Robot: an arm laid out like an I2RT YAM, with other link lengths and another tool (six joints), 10 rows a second.
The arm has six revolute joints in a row. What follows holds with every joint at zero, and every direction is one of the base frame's.
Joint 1 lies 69.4 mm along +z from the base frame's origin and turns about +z.
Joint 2 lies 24.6 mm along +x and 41.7 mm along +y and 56 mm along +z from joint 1 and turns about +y.
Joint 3 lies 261.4 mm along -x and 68.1 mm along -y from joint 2 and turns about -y.
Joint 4 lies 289.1 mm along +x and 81.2 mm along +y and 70.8 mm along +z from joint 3 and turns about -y.
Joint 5 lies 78.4 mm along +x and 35.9 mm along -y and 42.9 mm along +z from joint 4 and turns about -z.
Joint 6 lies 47.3 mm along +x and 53.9 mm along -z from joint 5 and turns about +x.
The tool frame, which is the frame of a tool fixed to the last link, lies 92 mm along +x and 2 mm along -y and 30 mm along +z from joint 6; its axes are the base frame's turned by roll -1.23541, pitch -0.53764 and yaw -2.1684 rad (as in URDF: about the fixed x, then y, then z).
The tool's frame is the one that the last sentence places.
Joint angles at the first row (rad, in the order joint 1, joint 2, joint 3, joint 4, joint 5, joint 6):
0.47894 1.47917 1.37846 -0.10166 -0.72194 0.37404
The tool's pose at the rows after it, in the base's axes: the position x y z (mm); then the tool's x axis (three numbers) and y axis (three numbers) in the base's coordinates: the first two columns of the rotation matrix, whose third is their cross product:
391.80 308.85 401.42 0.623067 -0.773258 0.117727 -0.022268 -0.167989 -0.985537
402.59 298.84 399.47 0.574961 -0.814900 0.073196 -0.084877 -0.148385 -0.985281
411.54 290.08 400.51 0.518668 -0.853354 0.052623 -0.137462 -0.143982 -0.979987
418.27 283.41 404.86 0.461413 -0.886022 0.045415 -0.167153 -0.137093 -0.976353
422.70 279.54 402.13 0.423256 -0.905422 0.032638 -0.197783 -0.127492 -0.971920
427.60 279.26 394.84 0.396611 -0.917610 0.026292 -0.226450 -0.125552 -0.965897
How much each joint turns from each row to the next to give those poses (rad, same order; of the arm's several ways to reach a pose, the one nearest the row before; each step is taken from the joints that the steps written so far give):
-0.00457 0.00000 0.00267 -0.01335 0.03586 0.06981
-0.01527 0.00000 0.00076 -0.00267 0.04233 0.06141
-0.00800 0.00380 0.02553 -0.04119 0.05761 0.03586
-0.00077 0.00309 0.02715 -0.03092 0.06295 0.02518
0.00075 0.00226 0.00303 -0.01030 0.04004 0.02632
0.00422 0.01221 0.00113 -0.00609 0.03130 0.01755

